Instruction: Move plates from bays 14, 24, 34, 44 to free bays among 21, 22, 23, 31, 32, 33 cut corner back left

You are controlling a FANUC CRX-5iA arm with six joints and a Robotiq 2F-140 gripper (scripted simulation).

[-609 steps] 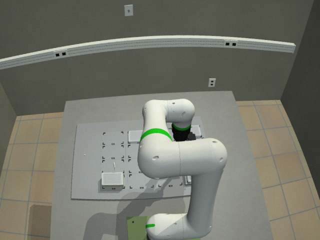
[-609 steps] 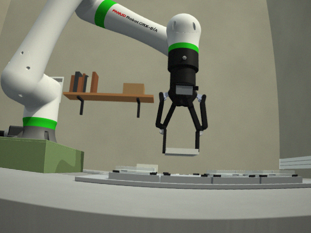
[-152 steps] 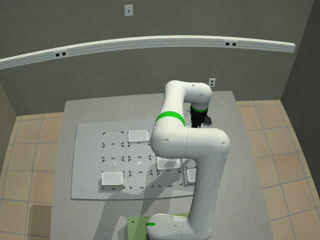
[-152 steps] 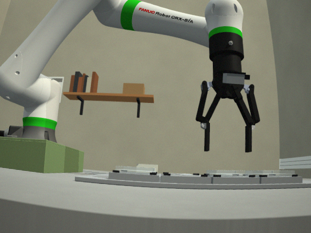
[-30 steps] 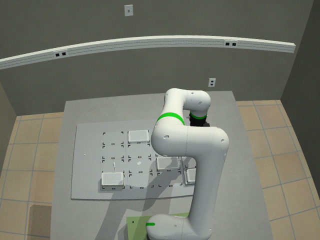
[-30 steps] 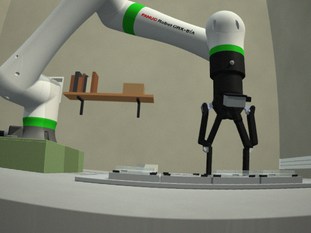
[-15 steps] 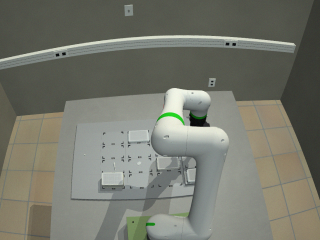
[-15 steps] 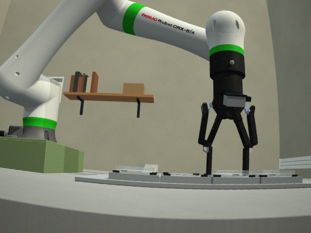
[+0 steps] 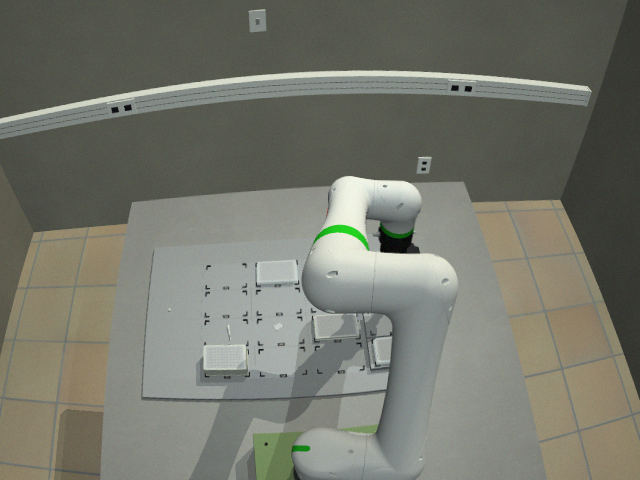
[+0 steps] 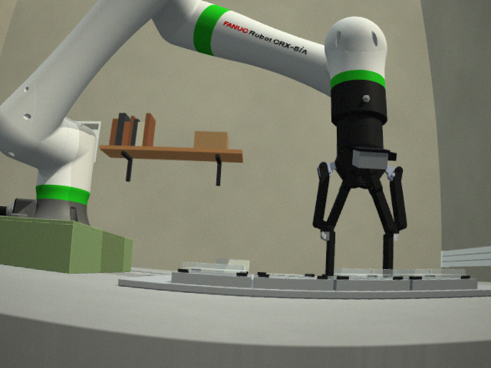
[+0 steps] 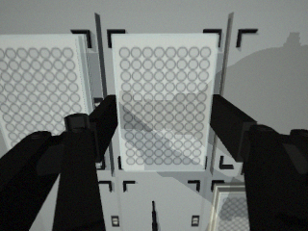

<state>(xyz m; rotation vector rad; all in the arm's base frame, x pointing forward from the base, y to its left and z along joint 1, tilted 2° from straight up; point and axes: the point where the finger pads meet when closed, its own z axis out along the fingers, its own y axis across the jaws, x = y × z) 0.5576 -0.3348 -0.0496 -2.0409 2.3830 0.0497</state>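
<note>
Now: the sealed 96-well plate 20 mm below my hand. From my hand the other things lie so: dark stick (30 mm ahead, 150 mm to the left, 40 mm below); thin white stick (30 mm behind, 490 mm to the left, 40 mm below); white scrap (40 mm behind, 350 mm to the left, 40 mm below).
</note>
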